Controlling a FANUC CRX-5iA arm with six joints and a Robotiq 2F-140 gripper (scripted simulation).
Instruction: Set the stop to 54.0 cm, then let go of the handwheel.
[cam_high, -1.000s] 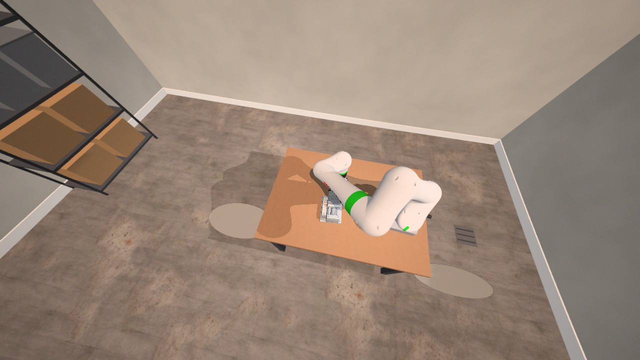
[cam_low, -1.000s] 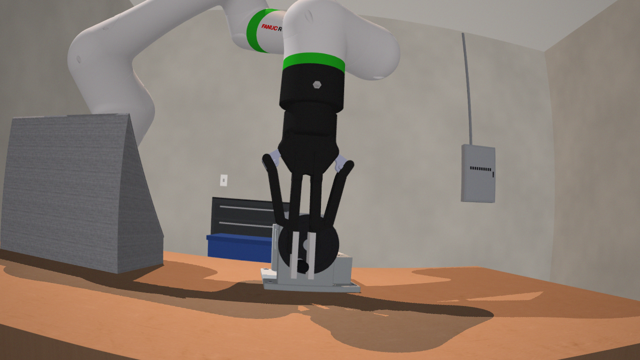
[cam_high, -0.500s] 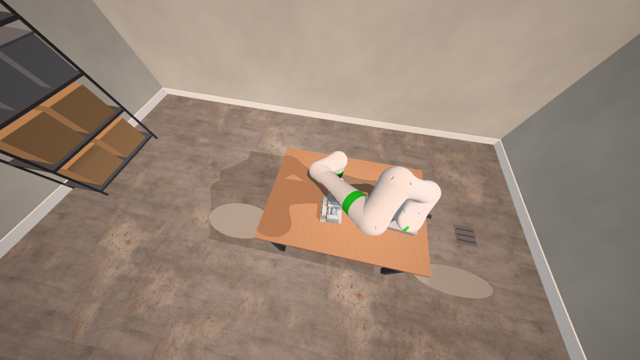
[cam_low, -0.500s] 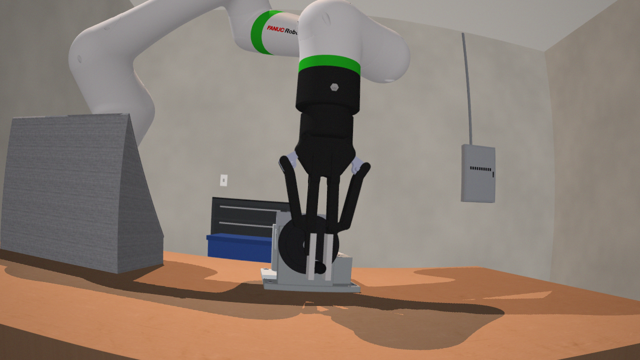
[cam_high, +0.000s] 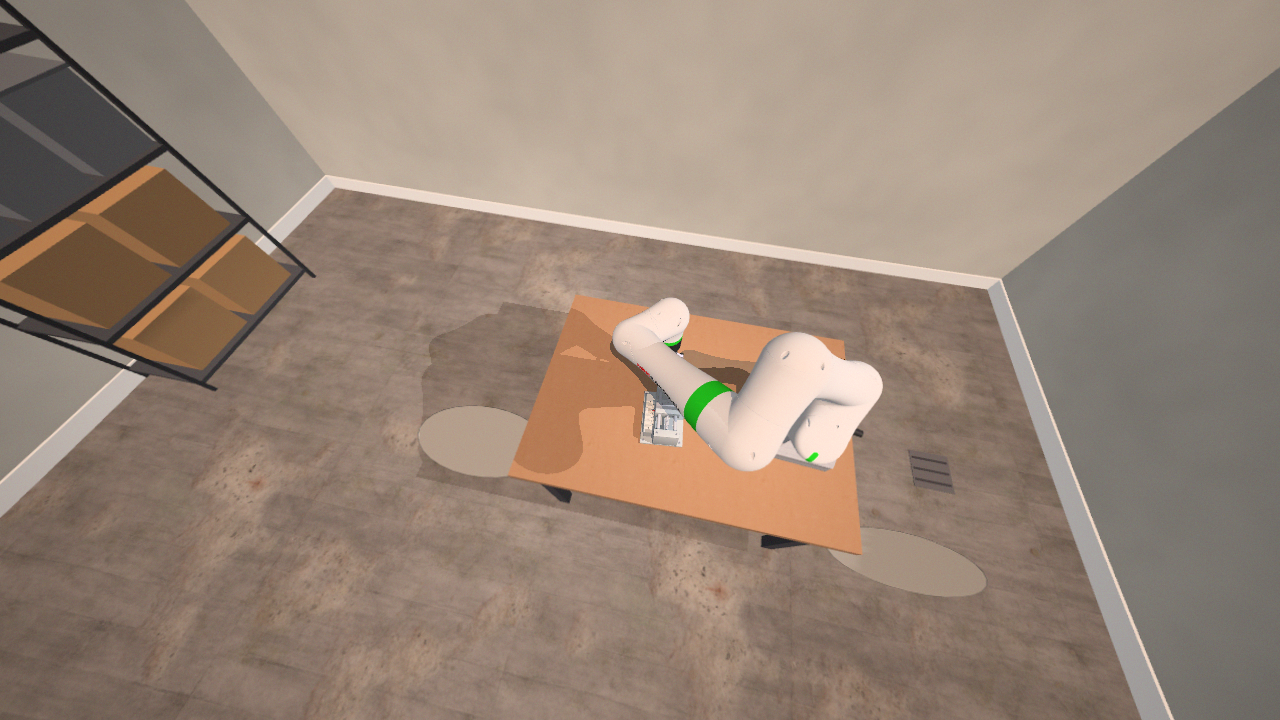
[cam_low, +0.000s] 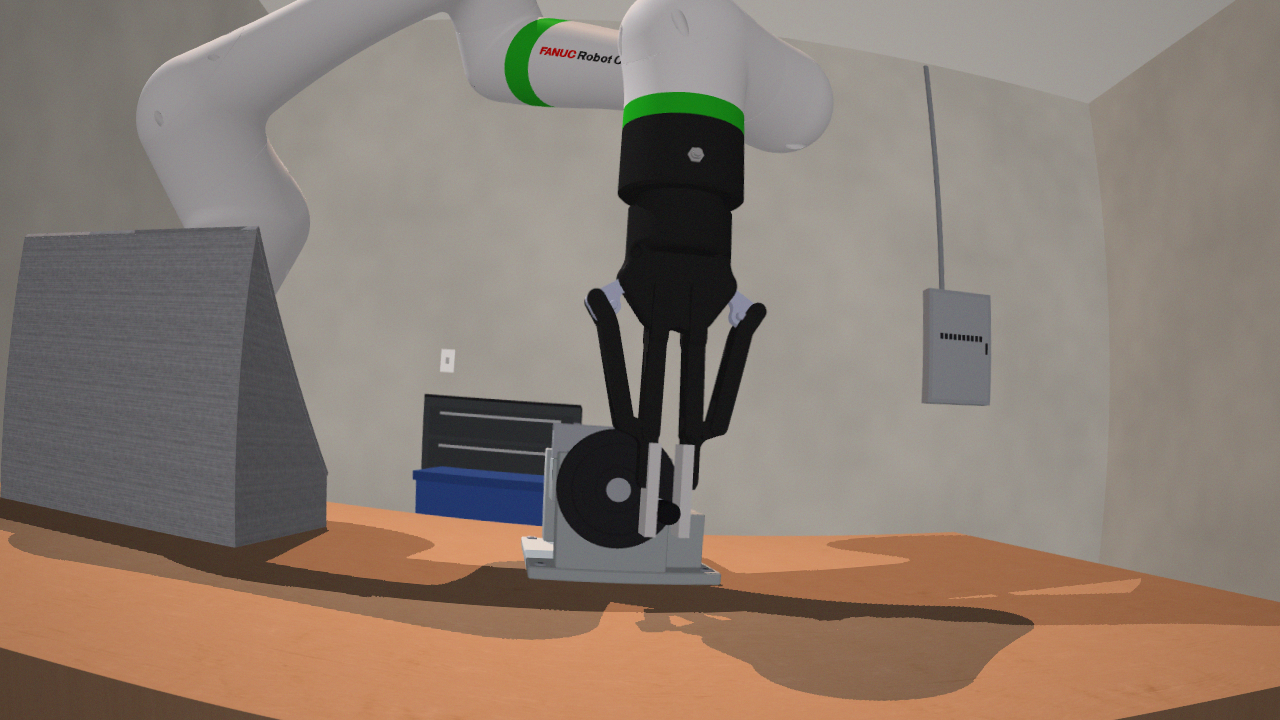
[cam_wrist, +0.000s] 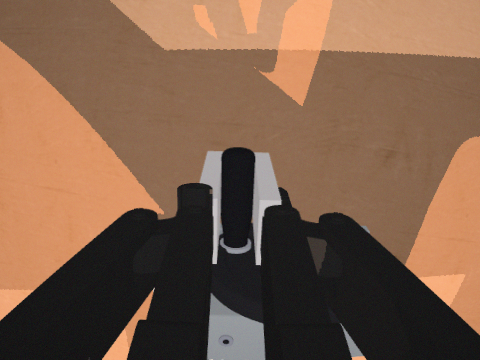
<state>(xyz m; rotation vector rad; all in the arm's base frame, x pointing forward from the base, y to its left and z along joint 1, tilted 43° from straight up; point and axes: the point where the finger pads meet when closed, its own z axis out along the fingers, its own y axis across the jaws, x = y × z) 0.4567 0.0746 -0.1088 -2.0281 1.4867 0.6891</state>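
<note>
My hand is 2 cm to the right of the black handwheel, 1 cm past it and 1 cm above it. From my hand the other things lie so: sliding stop block: 13 cm to the left, 5 cm behind, 1 cm above; black crank knob: 2 cm below.
</note>
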